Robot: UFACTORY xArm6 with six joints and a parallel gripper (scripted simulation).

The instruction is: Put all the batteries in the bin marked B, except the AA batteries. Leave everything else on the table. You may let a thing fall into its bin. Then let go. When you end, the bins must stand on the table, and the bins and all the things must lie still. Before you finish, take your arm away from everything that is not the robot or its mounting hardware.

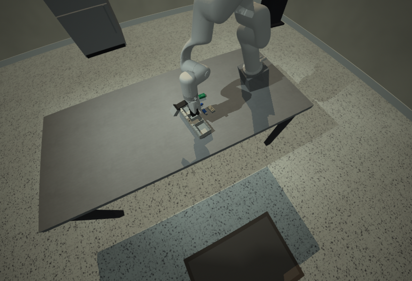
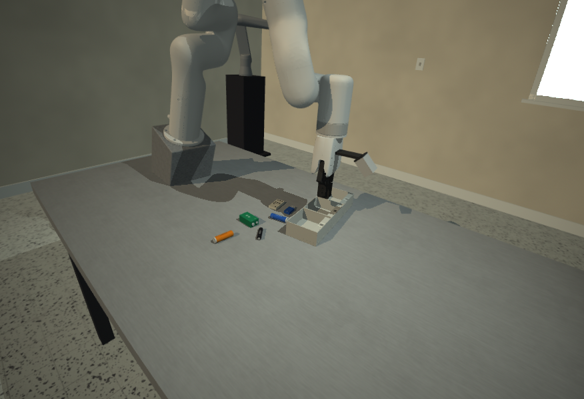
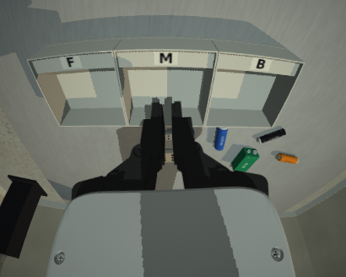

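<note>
My hand is 7 cm above the grey bin row. Also, from my hand: cream domino (14 cm behind, 8 cm below, 4 cm to the right); then blue cylindrical battery (9 cm to the right, 8 cm below, 7 cm behind); then blue USB stick (9 cm behind, 8 cm below, 3 cm to the right).
</note>
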